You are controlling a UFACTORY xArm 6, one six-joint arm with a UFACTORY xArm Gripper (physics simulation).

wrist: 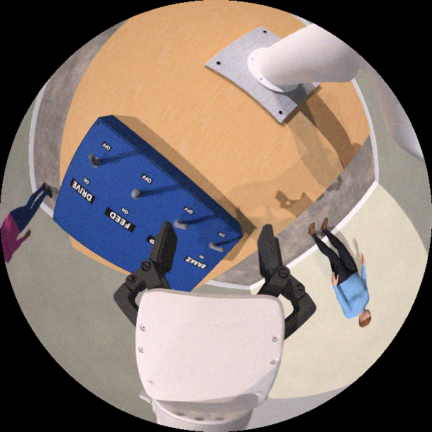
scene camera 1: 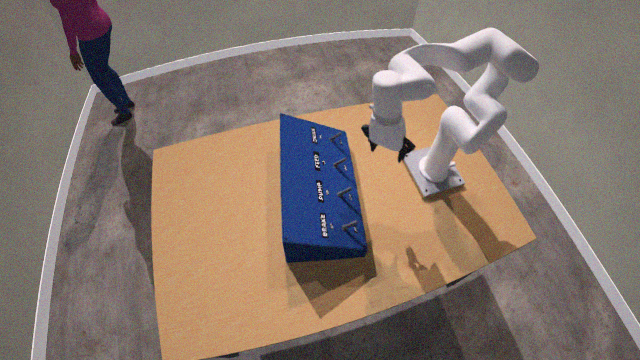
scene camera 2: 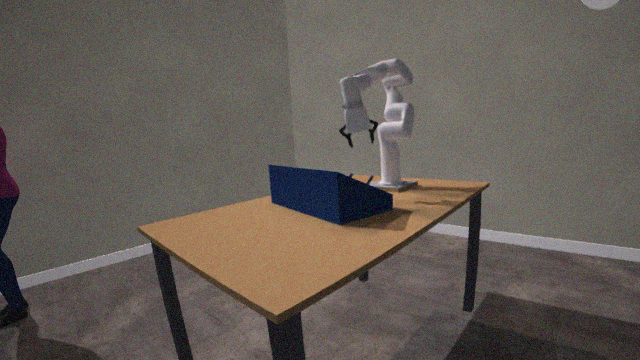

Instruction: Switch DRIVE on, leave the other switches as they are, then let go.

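Pixels of known places: gripper, fingertip midpoint: point(scene camera 1: 387, 153) point(scene camera 2: 362, 144); arm's base, origin of the base link: point(scene camera 1: 433, 169) point(scene camera 2: 391, 183).
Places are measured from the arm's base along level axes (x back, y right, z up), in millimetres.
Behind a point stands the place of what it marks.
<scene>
A sloped blue switch panel point(scene camera 1: 300, 200) {y -88, x -558, z 129 mm} point(scene camera 2: 305, 192) {y -24, x -606, z 64 mm} point(wrist: 90, 220) stands on the table. Its DRIVE lever point(scene camera 1: 336, 136) {y 167, x -368, z 92 mm} point(wrist: 95, 160) is at the far end in scene camera 1 and leans to the OFF side. The FEED lever point(scene camera 1: 340, 163) {y 47, x -389, z 89 mm} point(wrist: 136, 193), PUMP lever point(scene camera 1: 344, 192) {y -69, x -411, z 90 mm} point(wrist: 181, 223) and BRAKE lever point(scene camera 1: 350, 226) {y -189, x -429, z 90 mm} point(wrist: 216, 246) lean the same way. In the wrist view a finger hides part of the PUMP label. My gripper point(scene camera 1: 386, 154) {y -41, x -277, z 216 mm} point(scene camera 2: 362, 144) {y -41, x -277, z 216 mm} point(wrist: 216, 231) is open and empty, high above the table, between panel and arm base, touching no lever.
The panel stands on a wooden table point(scene camera 1: 215, 225) {y -34, x -857, z -21 mm} point(scene camera 2: 225, 250) {y -121, x -996, z -21 mm} point(wrist: 165, 75). The arm's base plate point(scene camera 1: 434, 191) {y -97, x -44, z 0 mm} point(scene camera 2: 400, 186) {y -93, x -58, z 0 mm} point(wrist: 235, 67) is bolted on the lever side of the panel. One person point(scene camera 1: 97, 55) point(wrist: 22, 217) in pink and another person point(wrist: 350, 295) in blue stand off the table.
</scene>
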